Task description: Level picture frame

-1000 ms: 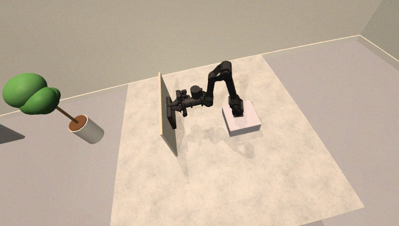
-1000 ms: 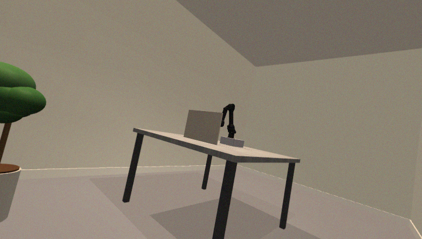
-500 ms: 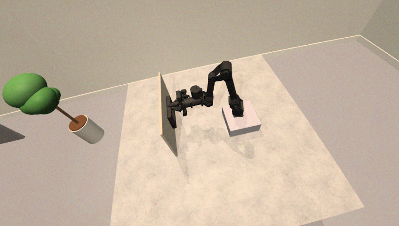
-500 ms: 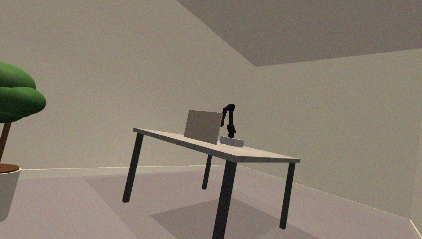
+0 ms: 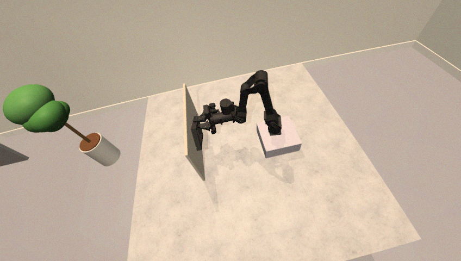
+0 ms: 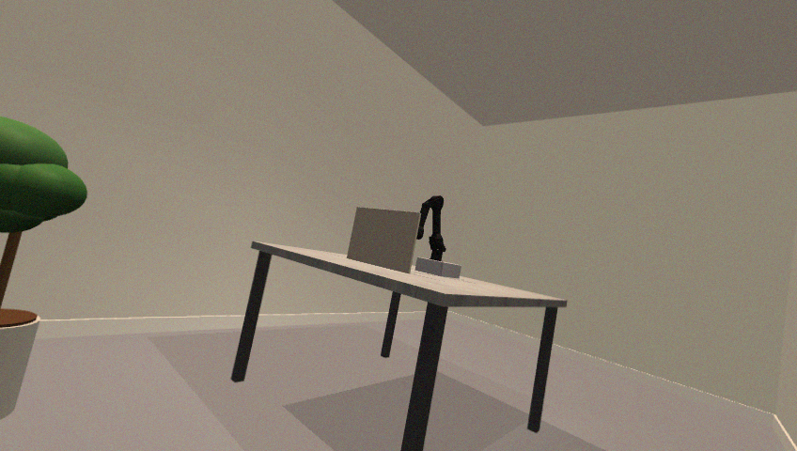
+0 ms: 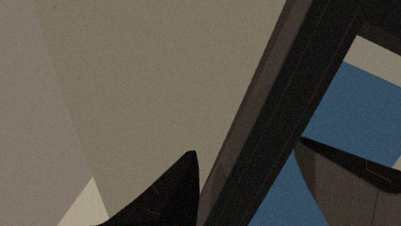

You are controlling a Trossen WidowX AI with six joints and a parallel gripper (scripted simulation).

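My gripper tip is 2 cm to the right of the picture frame and 5 cm above it. The rest, counted from my gripper tip: wall panel 2 cm ahead, 6 cm below.
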